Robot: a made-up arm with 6 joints. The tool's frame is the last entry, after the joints. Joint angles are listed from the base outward. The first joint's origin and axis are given. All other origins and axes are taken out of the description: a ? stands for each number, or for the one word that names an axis. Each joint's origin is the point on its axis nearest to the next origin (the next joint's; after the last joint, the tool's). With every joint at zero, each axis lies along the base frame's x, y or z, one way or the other. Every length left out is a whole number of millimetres.
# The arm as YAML. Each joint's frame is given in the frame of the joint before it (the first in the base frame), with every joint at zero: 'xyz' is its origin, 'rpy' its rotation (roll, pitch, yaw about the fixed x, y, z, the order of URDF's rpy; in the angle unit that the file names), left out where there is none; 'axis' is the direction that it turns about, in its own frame. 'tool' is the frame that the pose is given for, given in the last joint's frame.
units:
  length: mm
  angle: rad
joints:
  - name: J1
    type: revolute
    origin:
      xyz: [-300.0, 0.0, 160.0]
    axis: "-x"
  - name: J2
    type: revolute
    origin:
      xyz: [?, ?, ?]
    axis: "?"
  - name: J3
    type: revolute
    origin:
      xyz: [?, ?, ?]
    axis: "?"
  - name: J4
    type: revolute
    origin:
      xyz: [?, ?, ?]
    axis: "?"
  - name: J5
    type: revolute
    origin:
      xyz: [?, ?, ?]
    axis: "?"
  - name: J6
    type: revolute
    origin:
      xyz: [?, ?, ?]
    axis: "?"
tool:
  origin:
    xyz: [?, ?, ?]
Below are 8 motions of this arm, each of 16 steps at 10 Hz.
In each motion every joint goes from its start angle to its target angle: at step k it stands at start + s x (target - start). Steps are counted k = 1, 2, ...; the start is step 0. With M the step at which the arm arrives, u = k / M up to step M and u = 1 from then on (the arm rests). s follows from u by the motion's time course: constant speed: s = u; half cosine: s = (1 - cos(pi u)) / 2; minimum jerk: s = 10 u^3 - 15 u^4 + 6 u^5.
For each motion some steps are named. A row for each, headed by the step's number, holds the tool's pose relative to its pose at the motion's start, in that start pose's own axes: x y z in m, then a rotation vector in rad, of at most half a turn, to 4 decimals.
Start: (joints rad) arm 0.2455 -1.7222 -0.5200 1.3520 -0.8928 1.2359
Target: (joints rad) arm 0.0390 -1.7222 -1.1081 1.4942 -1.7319 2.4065
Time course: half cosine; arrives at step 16
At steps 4, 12, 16:
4: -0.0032 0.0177 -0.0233 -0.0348 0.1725 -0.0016
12: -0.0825 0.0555 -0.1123 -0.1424 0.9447 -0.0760
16: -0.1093 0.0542 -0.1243 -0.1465 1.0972 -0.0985

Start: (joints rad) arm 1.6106 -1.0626 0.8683 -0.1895 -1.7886 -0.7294
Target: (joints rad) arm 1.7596 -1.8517 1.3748 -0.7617 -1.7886 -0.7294
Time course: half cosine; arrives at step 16
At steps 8, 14, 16:
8: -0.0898 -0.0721 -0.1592 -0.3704 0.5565 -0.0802
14: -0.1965 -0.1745 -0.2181 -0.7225 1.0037 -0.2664
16: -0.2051 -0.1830 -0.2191 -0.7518 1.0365 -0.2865

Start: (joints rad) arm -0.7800 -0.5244 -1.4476 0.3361 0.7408 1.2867
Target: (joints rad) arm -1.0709 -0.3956 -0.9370 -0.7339 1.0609 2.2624
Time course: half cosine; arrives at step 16
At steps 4, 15, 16:
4: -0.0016 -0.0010 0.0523 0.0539 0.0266 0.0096
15: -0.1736 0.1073 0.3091 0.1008 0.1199 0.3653
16: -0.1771 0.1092 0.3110 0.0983 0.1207 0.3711

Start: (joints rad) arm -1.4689 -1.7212 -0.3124 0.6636 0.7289 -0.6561
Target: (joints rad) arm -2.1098 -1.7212 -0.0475 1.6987 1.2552 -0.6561
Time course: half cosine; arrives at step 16
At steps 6, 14, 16:
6: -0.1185 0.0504 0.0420 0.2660 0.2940 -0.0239
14: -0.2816 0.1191 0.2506 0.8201 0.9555 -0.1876
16: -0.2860 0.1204 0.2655 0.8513 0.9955 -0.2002

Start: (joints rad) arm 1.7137 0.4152 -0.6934 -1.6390 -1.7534 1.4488
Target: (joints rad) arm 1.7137 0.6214 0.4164 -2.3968 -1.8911 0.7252
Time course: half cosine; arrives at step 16
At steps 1, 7, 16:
1: -0.0009 0.0007 -0.0009 0.0006 -0.0012 0.0094
7: -0.0491 0.0297 -0.0423 0.0005 -0.0801 0.4032
16: -0.1569 0.0401 -0.1277 -0.0747 -0.3251 1.0391

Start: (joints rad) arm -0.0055 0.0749 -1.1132 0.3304 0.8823 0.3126
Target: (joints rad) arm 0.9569 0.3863 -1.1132 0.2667 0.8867 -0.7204
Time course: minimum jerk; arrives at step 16
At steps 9, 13, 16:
9: -0.0735 -0.3509 0.1886 -0.3858 -0.8443 -0.4923
13: -0.2043 -0.4799 0.2566 -0.7259 -1.2316 -0.7017
16: -0.2262 -0.4944 0.2634 -0.7832 -1.2814 -0.7277

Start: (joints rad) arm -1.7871 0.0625 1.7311 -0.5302 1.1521 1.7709
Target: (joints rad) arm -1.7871 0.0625 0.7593 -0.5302 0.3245 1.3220
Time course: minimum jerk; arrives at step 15
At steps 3, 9, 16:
3: 0.0074 -0.0496 -0.0105 0.0573 -0.0052 -0.0669
9: -0.0711 -0.4835 -0.3131 0.4881 0.0990 -0.8569
16: -0.2088 -0.5715 -0.5283 0.5592 0.2858 -1.2574

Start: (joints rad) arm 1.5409 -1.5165 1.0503 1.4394 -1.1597 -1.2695
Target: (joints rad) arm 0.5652 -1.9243 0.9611 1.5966 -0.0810 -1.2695
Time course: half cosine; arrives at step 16
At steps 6, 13, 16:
6: 0.0818 0.1243 0.0889 0.3014 0.0907 -0.5845
13: 0.3620 0.1270 0.2951 0.8863 0.3394 -1.7340
16: 0.3975 0.0992 0.3180 0.9690 0.3856 -1.8901

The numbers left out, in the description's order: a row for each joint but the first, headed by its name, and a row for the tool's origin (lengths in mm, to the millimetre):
J2: xyz 0.0 20.0 -30.0, axis +z
J3: xyz 50.0 130.0 0.0, axis -y
J4: xyz 140.0 0.0 -160.0, axis +z
J5: xyz 140.0 120.0 0.0, axis +x
J6: xyz 0.0 50.0 -270.0, axis +y
tool: xyz 100.0 0.0 70.0

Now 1 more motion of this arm.
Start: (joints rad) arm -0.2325 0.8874 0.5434 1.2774 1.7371 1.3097
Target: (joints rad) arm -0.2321 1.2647 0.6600 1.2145 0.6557 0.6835
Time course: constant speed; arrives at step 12
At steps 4, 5, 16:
4: 0.0166 -0.1008 -0.0020 -0.2069 -0.1213 -0.3246
5: 0.0150 -0.1218 0.0014 -0.2741 -0.1543 -0.3961
16: -0.0298 -0.1989 0.0606 -0.8863 -0.4023 -0.7585

